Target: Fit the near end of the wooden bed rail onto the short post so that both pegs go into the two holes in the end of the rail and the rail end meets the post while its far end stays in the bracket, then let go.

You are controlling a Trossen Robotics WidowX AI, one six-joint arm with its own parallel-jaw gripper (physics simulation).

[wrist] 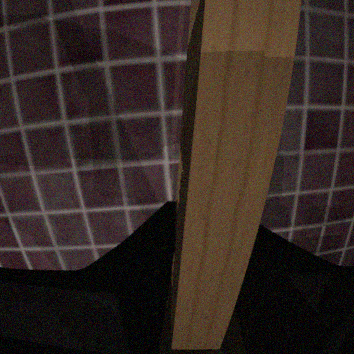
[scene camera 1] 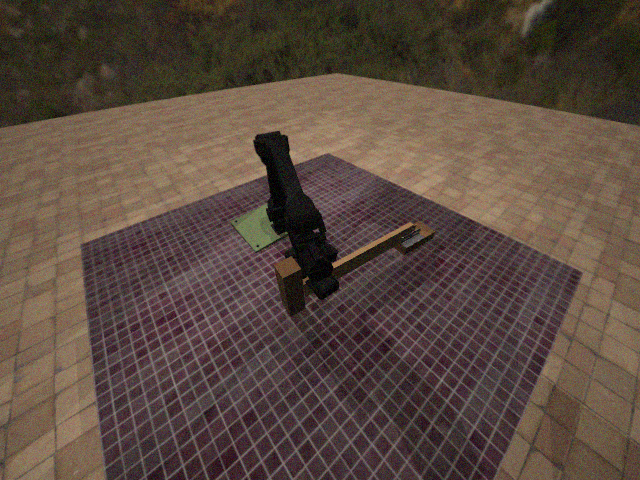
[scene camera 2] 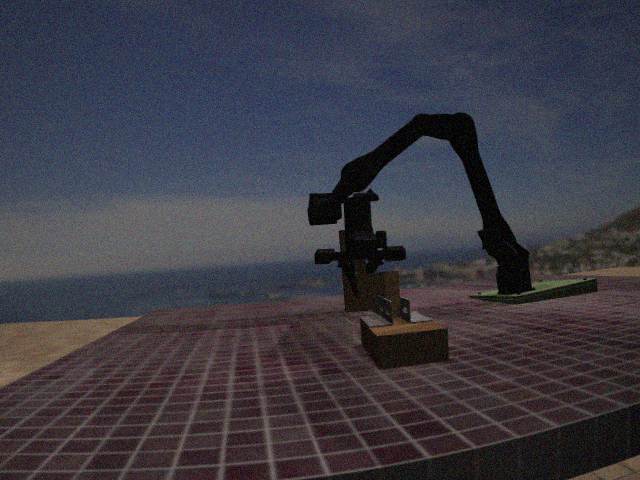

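Pixels of known places: gripper, between the fingertips: [wrist: 194, 209] [scene camera 1: 313, 286]; arm's base, origin of its link: [scene camera 1: 281, 227] [scene camera 2: 516, 292].
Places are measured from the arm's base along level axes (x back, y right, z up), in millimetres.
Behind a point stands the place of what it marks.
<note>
The wooden rail [scene camera 1: 367, 252] @(y -144, x -336, z 63 mm) [wrist: 230, 150] @(y 14, x -324, z 67 mm) slopes from the post to the bracket. My gripper [wrist: 194, 209] @(y 52, x -326, z 20 mm) is shut on the rail close to its near end, with one black finger on each side. The short upright post [scene camera 1: 290, 289] [scene camera 2: 386, 286] stands right beside the gripper in scene camera 1. The rail's near end is at or very close to the post; the gripper hides most of the joint there. The pegs and holes do not show, so I cannot tell whether they are engaged. The far end lies between the metal plates of the bracket [scene camera 1: 413, 239] @(y -356, x -352, z 22 mm) [scene camera 2: 405, 308] @(y -382, x -320, z 38 mm).
The bracket is on a low wooden block [scene camera 1: 423, 236] [scene camera 2: 408, 345]. The arm rises from a green base plate [scene camera 1: 253, 230] @(y 101, x 44, z -1 mm) [scene camera 2: 566, 287] @(y -62, x 90, z 3 mm) and arches over to the rail. All stands on a purple tiled mat [scene camera 1: 361, 392] @(y 101, x -609, z -16 mm) [scene camera 2: 206, 403] @(y -545, x -533, z -16 mm).
</note>
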